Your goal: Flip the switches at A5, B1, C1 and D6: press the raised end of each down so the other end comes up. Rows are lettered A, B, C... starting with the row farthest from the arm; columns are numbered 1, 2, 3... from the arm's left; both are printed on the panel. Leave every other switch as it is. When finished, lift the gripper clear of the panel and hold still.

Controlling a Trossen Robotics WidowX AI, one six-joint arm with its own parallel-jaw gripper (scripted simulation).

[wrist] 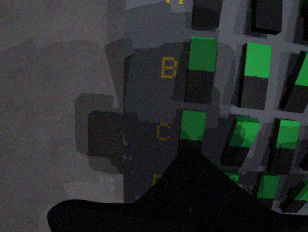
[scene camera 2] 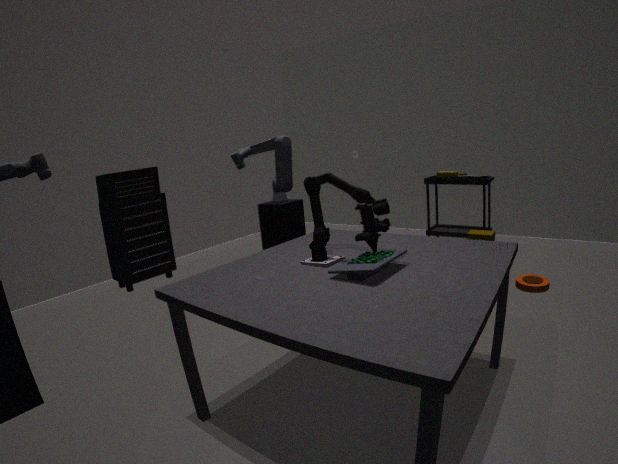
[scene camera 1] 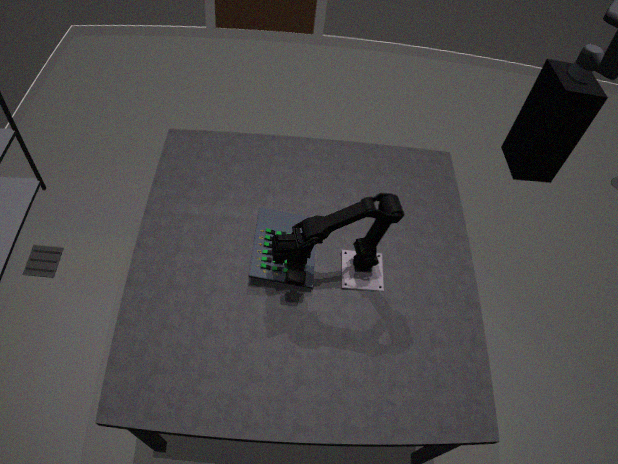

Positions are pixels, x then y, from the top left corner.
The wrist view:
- my gripper: 187, 154
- switch: 192, 124
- switch: 200, 71
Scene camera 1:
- my gripper: 291, 270
